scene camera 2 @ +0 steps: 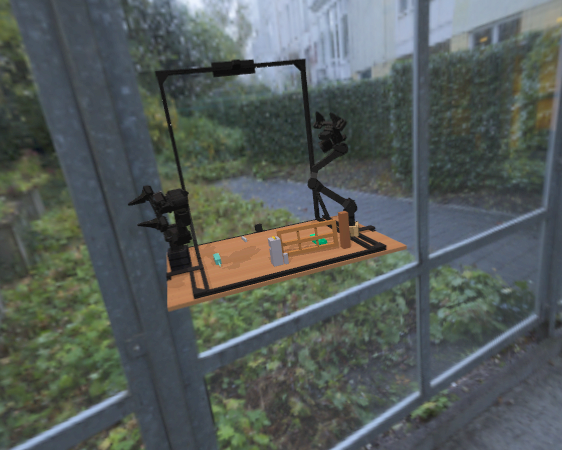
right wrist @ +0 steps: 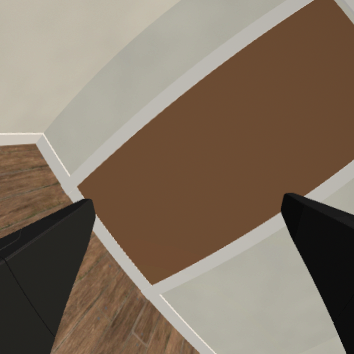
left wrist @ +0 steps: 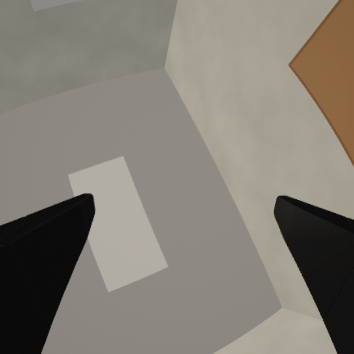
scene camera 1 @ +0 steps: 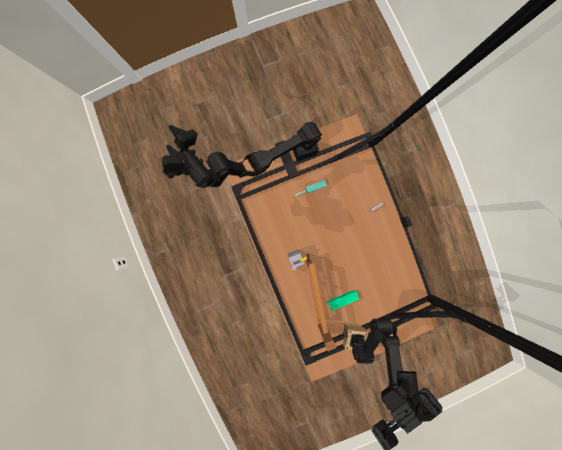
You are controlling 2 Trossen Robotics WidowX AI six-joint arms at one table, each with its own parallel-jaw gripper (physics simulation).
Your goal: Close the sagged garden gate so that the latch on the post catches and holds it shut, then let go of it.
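Seen in the pictures: left gripper, fingertip midpoint: [scene camera 2: 322, 112] [left wrist: 186, 204] [scene camera 1: 401, 430]; right gripper, fingertip midpoint: [scene camera 2: 132, 214] [right wrist: 189, 205] [scene camera 1: 168, 135]; left arm's base, origin of the base link: [scene camera 2: 349, 224] [scene camera 1: 356, 340]; right arm's base, origin of the base link: [scene camera 2: 177, 249] [scene camera 1: 305, 142].
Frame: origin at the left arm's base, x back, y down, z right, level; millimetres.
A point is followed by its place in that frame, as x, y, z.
Observation:
The orange-brown garden gate [scene camera 1: 317, 295] {-225, -86, -250} [scene camera 2: 335, 234] {-65, -11, -198} stands between a brown post [scene camera 1: 326, 337] {-35, -78, -175} [scene camera 2: 344, 231] {-18, -21, -185} and a grey latch post [scene camera 1: 295, 260] {-361, -62, -368} [scene camera 2: 275, 251] {-353, -2, -391}. Its free end is close beside the grey post. A small yellow piece [scene camera 1: 303, 259] {-370, -58, -333} [scene camera 2: 274, 238] {-364, -54, -340} shows at the grey post's top; whether the latch has caught is too small to tell. My left gripper [scene camera 1: 406, 422] {-86, -640, -114} [scene camera 2: 328, 117] {-86, -640, -114} [left wrist: 186, 204] {-86, -640, -114} is open and empty, high and beyond the table edge. My right gripper [scene camera 1: 170, 137] {-743, -364, -869} [scene camera 2: 134, 215] {-743, -364, -869} [right wrist: 189, 205] {-743, -364, -869} is open and empty, off the table, far from the gate.
A green block [scene camera 1: 344, 300] {-182, 43, -85} lies beside the gate. A teal tool [scene camera 1: 316, 186] {-719, 48, -312} [scene camera 2: 217, 259] {-698, 48, -355} and a small grey rod [scene camera 1: 376, 206] {-672, 60, 7} [scene camera 2: 244, 239] {-663, 65, -6} lie farther off. A beige bracket [scene camera 1: 350, 330] {-49, 2, -42} stands by the left arm's base. A black frame [scene camera 1: 270, 280] {-225, 60, -465} borders the table.

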